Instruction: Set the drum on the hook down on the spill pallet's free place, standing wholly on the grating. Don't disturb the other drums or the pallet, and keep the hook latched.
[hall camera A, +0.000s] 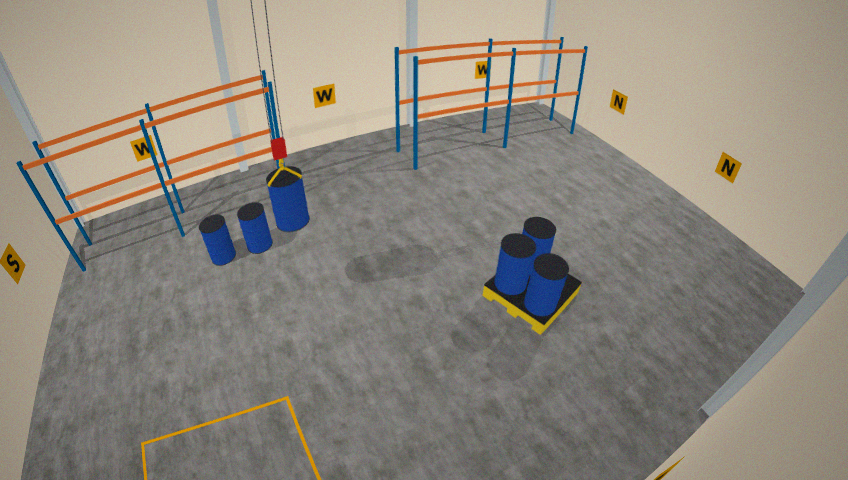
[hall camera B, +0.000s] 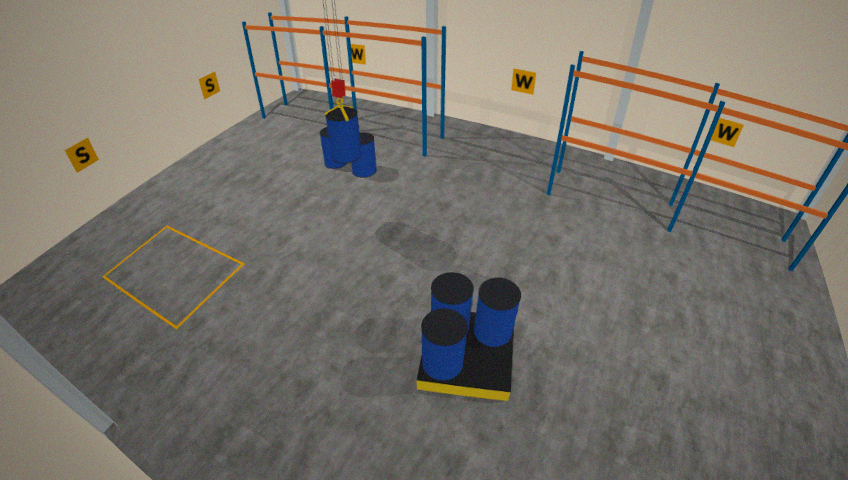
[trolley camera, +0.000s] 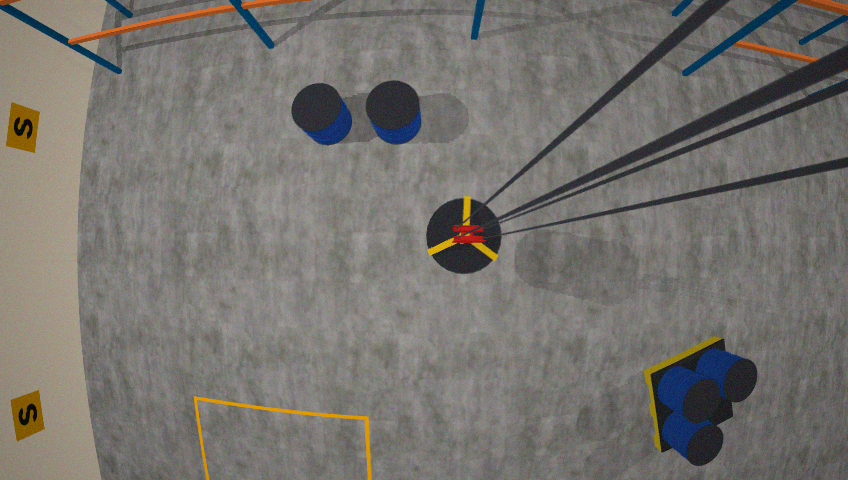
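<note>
The blue drum (hall camera A: 289, 205) (hall camera B: 343, 139) (trolley camera: 445, 221) hangs upright on a three-legged yellow sling, well above the floor. My hook (hall camera A: 281, 162) (hall camera B: 339, 102), under the red block (trolley camera: 468, 233), holds the sling; its latch is too small to make out. The spill pallet (hall camera A: 562, 306) (hall camera B: 464, 390) (trolley camera: 684, 355) lies far to the side of the hanging drum. Three blue drums stand on it: one (hall camera A: 513, 267) (trolley camera: 702, 399), another (hall camera A: 544, 291) (hall camera B: 443, 350) and a third (hall camera A: 538, 230) (hall camera B: 496, 318). The free grating (hall camera B: 487, 365) is the near right quarter in hall camera B.
Two blue drums, one (hall camera A: 218, 243) (trolley camera: 319, 107) and another (hall camera A: 255, 230) (hall camera B: 364, 157) (trolley camera: 392, 105), stand on the floor near the left rack (hall camera A: 35, 187) (hall camera B: 424, 95). Another rack (hall camera A: 415, 113) (hall camera B: 555, 160) stands along the W wall. A yellow rectangle (hall camera A: 214, 420) (hall camera B: 205, 245) marks the floor.
</note>
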